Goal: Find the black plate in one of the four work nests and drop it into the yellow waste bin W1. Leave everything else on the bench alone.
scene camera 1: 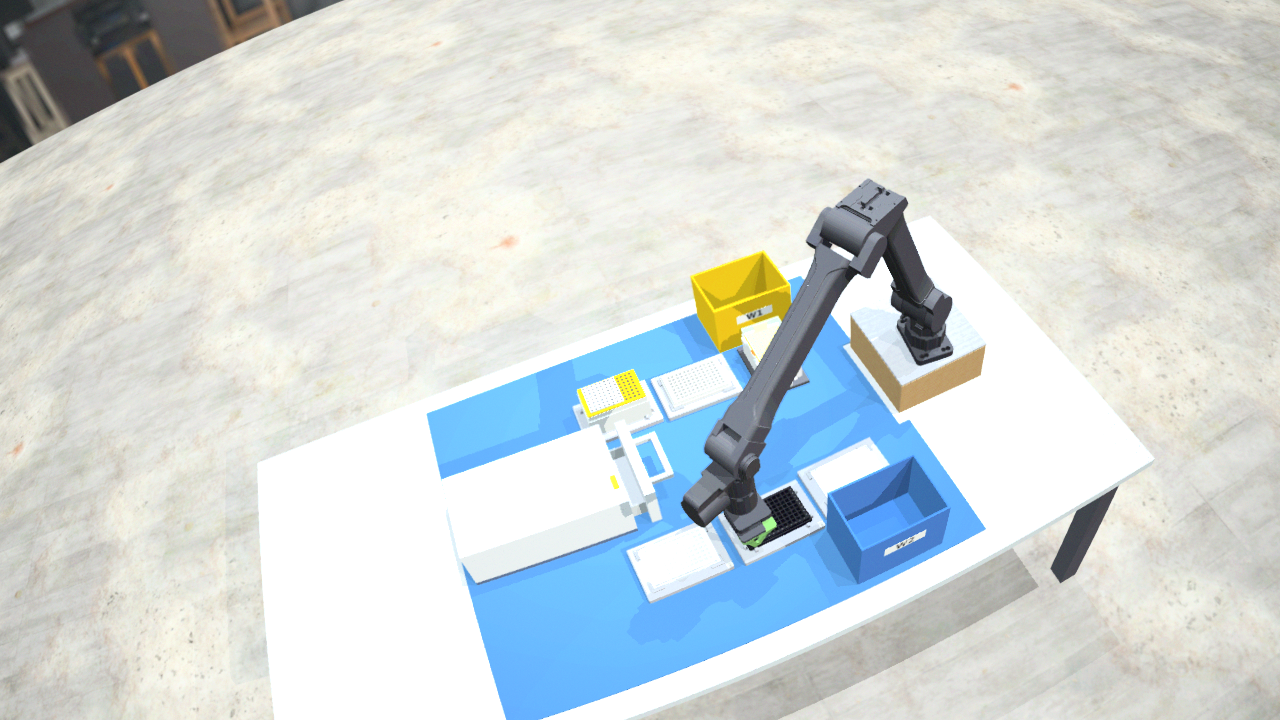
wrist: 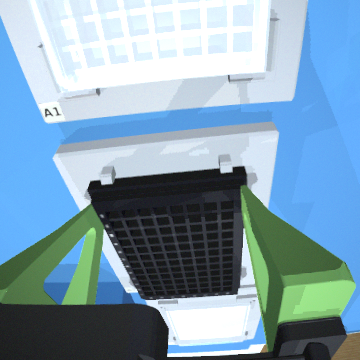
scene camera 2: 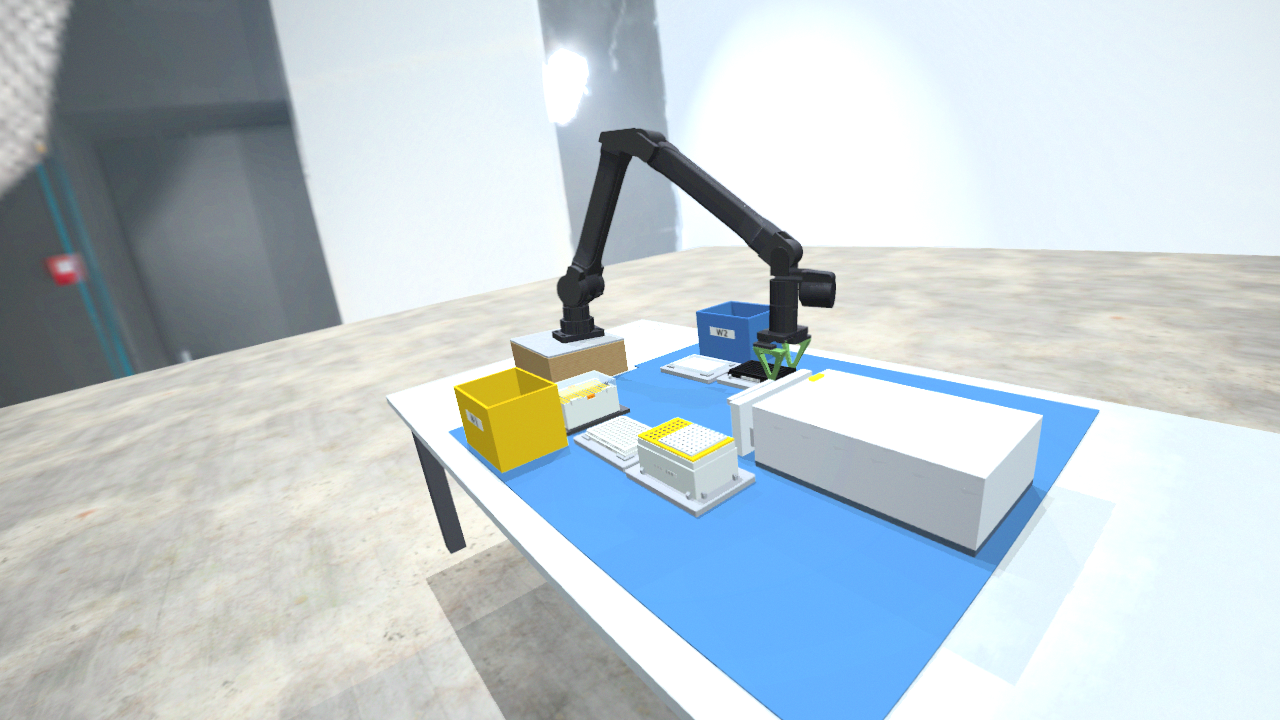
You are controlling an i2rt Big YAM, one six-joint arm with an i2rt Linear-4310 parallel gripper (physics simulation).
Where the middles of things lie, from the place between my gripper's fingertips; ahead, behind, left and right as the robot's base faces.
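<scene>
The black plate (scene camera 1: 787,510) is 5 cm behind my hand and 1 cm to the right of my hand. Measured from my hand, the white machine (scene camera 2: 950,469) is 32 cm ahead, 16 cm to the right and 3 cm above. The yellow-topped tip rack (scene camera 2: 688,457), measured from my hand, is 37 cm to the right, 18 cm ahead and 2 cm above.
</scene>
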